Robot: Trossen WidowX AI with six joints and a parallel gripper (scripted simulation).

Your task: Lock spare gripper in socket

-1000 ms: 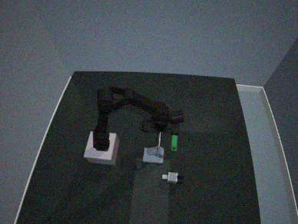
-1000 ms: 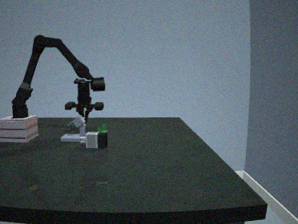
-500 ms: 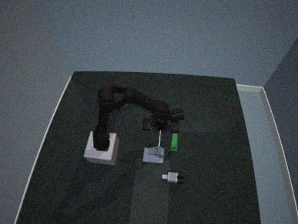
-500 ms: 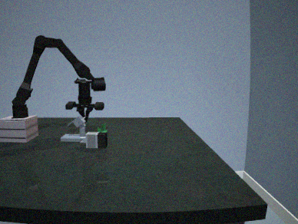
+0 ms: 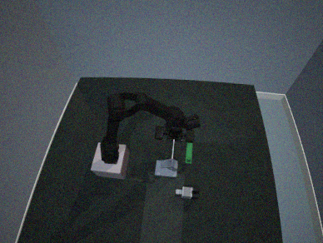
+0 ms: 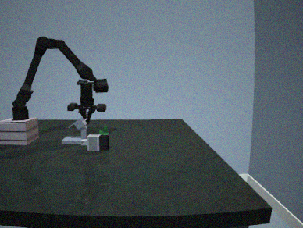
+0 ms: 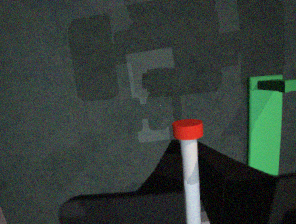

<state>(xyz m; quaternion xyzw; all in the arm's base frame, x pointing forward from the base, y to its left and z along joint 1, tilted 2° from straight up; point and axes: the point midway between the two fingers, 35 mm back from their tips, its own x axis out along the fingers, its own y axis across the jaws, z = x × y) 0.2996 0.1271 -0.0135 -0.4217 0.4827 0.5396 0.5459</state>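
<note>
Now: gripper tip 80 mm short of the green rest, 40 mm to the left of it and 30 mm above it. From my gripper tip the other things lie so: grey mount socket: 140 mm to the right, 20 mm behind; then spare gripper: 270 mm to the right, 70 mm ahead, 30 mm below.
</note>
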